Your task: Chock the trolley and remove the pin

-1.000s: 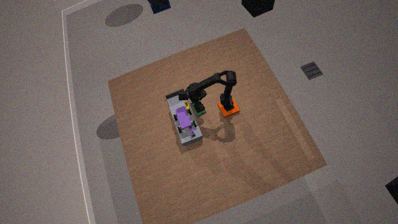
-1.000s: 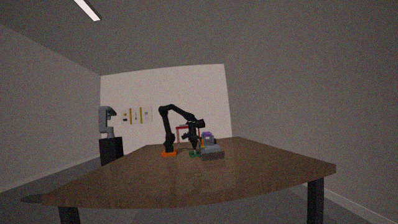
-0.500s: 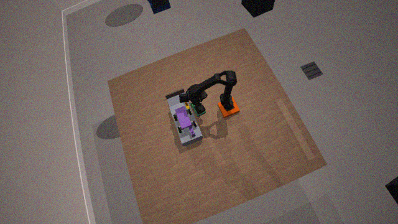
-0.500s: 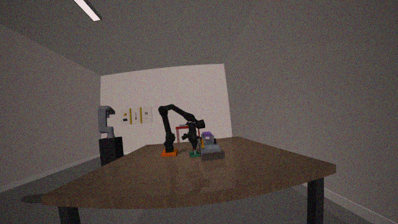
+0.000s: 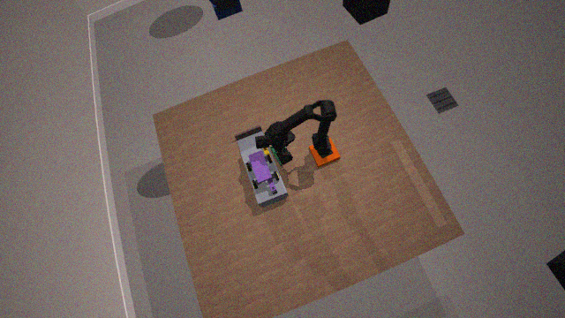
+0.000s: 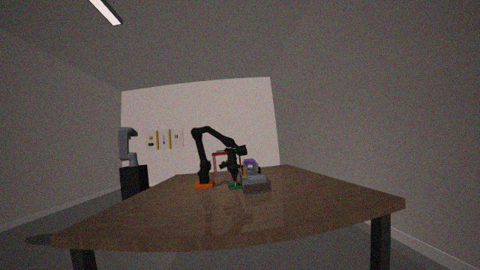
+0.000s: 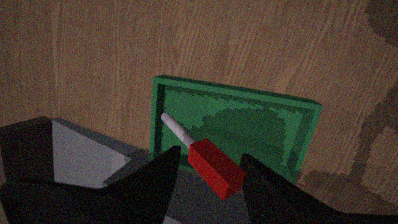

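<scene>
Right now the yellow chock is 60 mm ahead of my gripper tip, 40 mm above it and 10 mm to the right of it. Round my gripper tip: red-headed stop pin (10 mm to the right, 10 mm below); purple trolley (130 mm ahead, 90 mm to the left, 70 mm above).
</scene>
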